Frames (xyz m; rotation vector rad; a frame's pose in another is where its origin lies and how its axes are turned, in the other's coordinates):
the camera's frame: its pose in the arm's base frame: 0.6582 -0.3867 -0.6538 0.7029 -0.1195 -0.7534
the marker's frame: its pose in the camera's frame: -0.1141 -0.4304 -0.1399 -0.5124 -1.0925 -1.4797
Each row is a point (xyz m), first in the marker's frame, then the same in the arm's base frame.
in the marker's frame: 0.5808 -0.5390 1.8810
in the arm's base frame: -0.1448 0.2921 0.8140
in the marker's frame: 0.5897 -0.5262 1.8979
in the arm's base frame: -0.1411 0.2836 0.8350
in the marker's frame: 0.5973 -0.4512 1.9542
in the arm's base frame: -0.0913 0.2431 0.9038
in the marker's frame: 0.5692 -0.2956 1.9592
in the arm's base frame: 0.0292 0.1437 0.9288
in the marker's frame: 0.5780 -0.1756 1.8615
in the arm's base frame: 0.0845 0.0141 0.8643
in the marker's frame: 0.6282 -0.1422 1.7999
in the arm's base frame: 0.0586 -0.0609 0.8305
